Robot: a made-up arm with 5 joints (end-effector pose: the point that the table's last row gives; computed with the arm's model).
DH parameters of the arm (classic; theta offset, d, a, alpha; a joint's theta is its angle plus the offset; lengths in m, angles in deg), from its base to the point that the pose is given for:
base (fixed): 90 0.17 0 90
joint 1: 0 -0.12 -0.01 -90
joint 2: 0 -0.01 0.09 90
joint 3: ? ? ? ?
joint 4: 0 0.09 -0.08 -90
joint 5: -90 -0.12 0.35 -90
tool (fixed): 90 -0.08 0 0
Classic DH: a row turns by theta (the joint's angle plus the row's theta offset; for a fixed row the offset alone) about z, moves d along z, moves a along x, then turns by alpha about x.
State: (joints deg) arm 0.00 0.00 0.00 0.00 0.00
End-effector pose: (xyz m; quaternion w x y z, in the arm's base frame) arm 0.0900 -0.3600 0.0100 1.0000 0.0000 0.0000 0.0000
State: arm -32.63 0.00 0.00 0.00 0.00
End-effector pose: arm 0.0900 -0.3895 0.2294 0.9597 -0.2809 0.0000 0.0000
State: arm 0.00 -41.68 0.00 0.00 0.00
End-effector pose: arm -0.1959 -0.4110 0.0100 0.9346 0.0000 0.0000 -0.3558
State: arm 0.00 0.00 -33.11 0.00 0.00
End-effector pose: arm 0.0900 -0.3705 0.2747 0.9585 -0.2849 0.0000 0.0000
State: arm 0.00 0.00 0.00 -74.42 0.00
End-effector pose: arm -0.1519 -0.3600 0.0114 0.7964 0.0000 0.6047 0.0000
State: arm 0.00 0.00 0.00 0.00 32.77
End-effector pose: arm 0.0900 -0.3476 0.2122 0.9594 -0.2821 0.0000 0.0000
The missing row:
joint 3: 90 0.09 0.01 -90
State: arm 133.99 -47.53 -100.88 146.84 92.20
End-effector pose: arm -0.2503 -0.1847 0.1129 0.5931 -0.2524 -0.3703 -0.6689
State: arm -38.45 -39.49 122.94 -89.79 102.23
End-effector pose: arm 0.3130 -0.0697 0.1875 0.8365 -0.2618 -0.1571 0.4550
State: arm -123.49 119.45 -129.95 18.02 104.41
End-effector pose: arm -0.5098 -0.0719 0.3312 0.3958 -0.0794 0.7235 -0.5600
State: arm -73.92 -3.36 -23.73 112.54 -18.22
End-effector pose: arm 0.1579 0.2814 0.4706 0.4202 -0.3781 -0.4505 0.6910
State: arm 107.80 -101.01 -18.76 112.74 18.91
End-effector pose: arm -0.4197 -0.2399 0.0553 0.8070 -0.1769 0.0967 -0.5551
